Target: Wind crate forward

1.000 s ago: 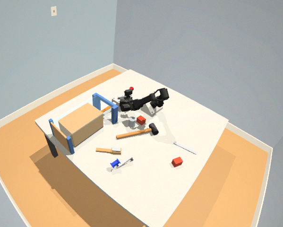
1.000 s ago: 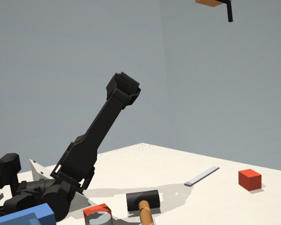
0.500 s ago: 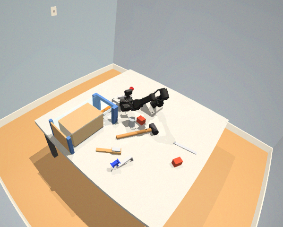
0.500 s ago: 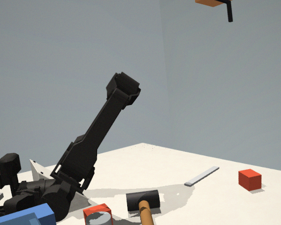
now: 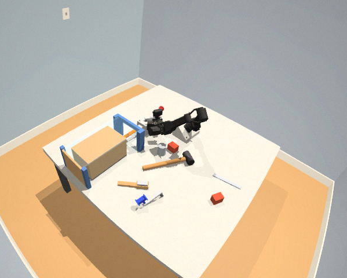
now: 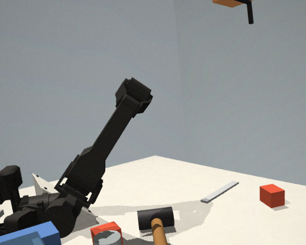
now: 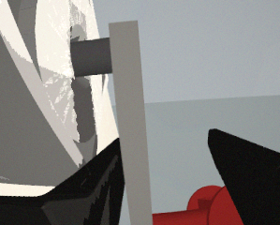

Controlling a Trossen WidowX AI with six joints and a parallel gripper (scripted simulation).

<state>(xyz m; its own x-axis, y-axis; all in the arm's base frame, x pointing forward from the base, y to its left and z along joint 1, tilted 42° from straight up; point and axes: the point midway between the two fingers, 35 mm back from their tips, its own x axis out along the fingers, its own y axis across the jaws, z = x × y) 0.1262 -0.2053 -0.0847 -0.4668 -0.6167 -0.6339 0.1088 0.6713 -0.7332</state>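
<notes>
Now: the grey crank bar 20 mm to the left of my gripper tip and 10 mm below it. Also, from my gripper tip: grey winch (30 mm ahead, 30 mm to the right, 100 mm below); blue frame (200 mm ahead, 30 mm to the right, 20 mm below); red knob (30 mm behind, 40 mm to the left, 20 mm above).
</notes>
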